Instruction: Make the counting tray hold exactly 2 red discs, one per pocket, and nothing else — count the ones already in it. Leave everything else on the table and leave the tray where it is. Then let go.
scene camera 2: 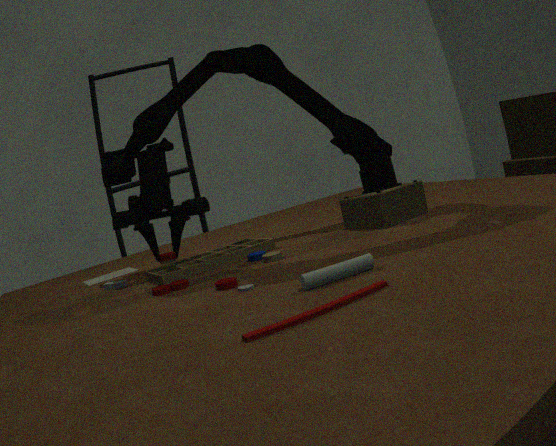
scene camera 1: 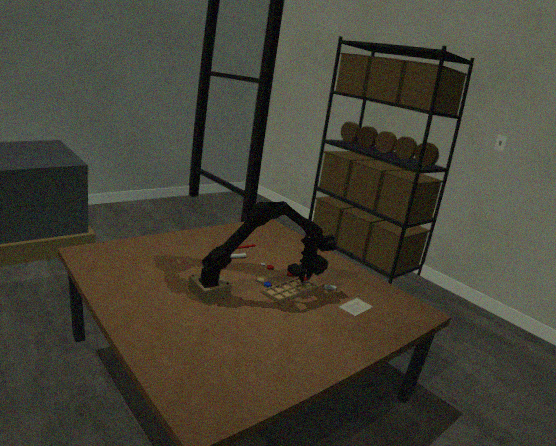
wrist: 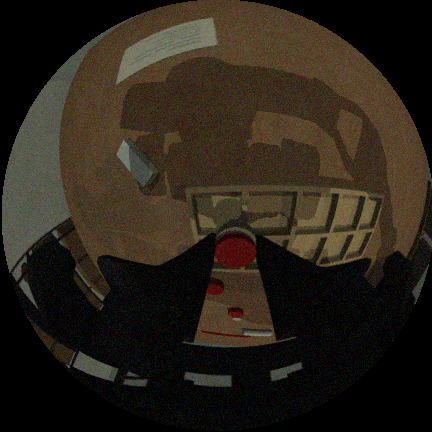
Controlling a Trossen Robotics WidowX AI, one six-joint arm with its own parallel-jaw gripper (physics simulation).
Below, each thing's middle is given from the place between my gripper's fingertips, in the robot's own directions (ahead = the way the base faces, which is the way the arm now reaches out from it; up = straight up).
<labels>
Now: the wooden counting tray (scene camera 2: 191, 266) 80 mm behind my hand, 10 mm to the right of it and 20 mm below it. Also, from my hand: thin red rod (scene camera 2: 308, 315) 80 mm behind, 450 mm to the left, 30 mm below.
</labels>
